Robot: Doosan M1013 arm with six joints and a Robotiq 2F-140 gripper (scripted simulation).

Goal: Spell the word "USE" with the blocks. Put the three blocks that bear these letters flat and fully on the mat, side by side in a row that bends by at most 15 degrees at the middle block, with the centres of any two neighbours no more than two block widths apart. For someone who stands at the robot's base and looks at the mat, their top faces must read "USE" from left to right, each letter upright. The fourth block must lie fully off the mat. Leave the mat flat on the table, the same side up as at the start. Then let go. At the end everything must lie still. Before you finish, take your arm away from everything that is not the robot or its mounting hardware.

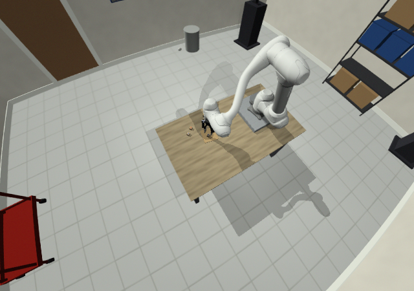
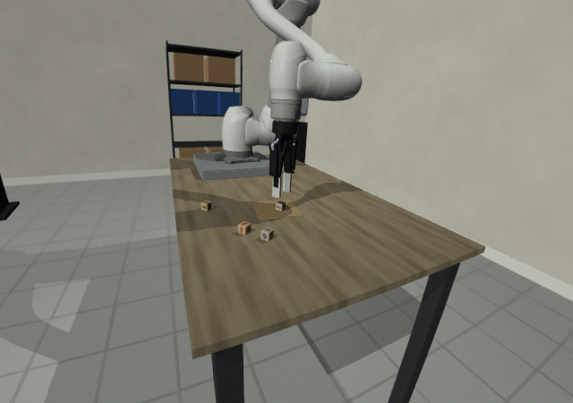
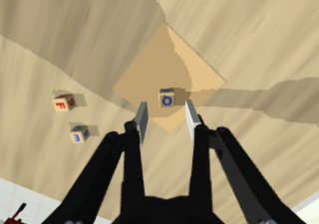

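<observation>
Now: the tan mat 90 mm below my hand, 20 mm behind it and 10 mm to the right of it.
</observation>
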